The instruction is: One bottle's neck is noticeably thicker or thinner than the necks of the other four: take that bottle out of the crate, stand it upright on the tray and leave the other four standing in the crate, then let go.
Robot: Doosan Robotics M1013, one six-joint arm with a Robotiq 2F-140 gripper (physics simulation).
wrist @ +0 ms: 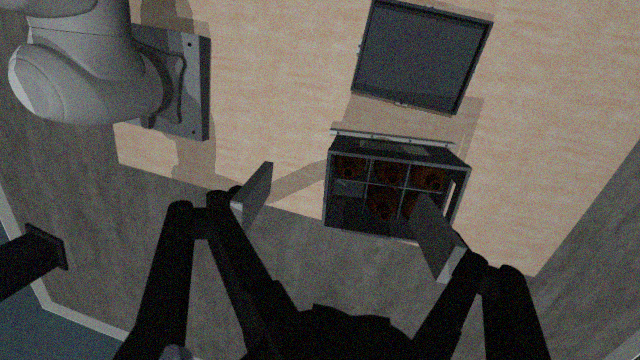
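Pixels of known places: gripper, between the fingertips: (343, 193); arm's base, origin of its link: (154, 81).
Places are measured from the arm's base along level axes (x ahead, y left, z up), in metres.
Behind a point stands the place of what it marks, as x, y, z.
A dark crate (445, 156) {0.741, 0.126, 0.068} with a divider grid stands right of the middle in the wrist view. It holds brown bottles standing upright. Three are in the far row: a left one (349, 168) {0.562, 0.034, 0.121}, a middle one (392, 175) {0.647, 0.056, 0.121} and a right one (427, 178) {0.722, 0.074, 0.097}. In the near row a bottle (384, 202) {0.671, -0.019, 0.090} stands in the middle, and another (410, 203) {0.731, -0.003, 0.072} is partly hidden by the right finger. The near-left compartment holds no bottle. Neck thickness cannot be told at this size and darkness. The dark tray (420, 60) {0.617, 0.284, -0.037} lies bare beyond the crate. My gripper (343, 193) {0.541, 0.106, 0.393} is open and empty, high above the near table edge.
The robot's grey base plate (194, 85) {0.118, 0.033, 0.001} and pale arm (85, 75) {0.063, 0.037, 0.224} fill the upper left. The wooden table top (280, 90) {0.328, 0.098, -0.042} lies between the base and the crate. A dark post (45, 250) juts in at the left, over the grey floor (295, 265).
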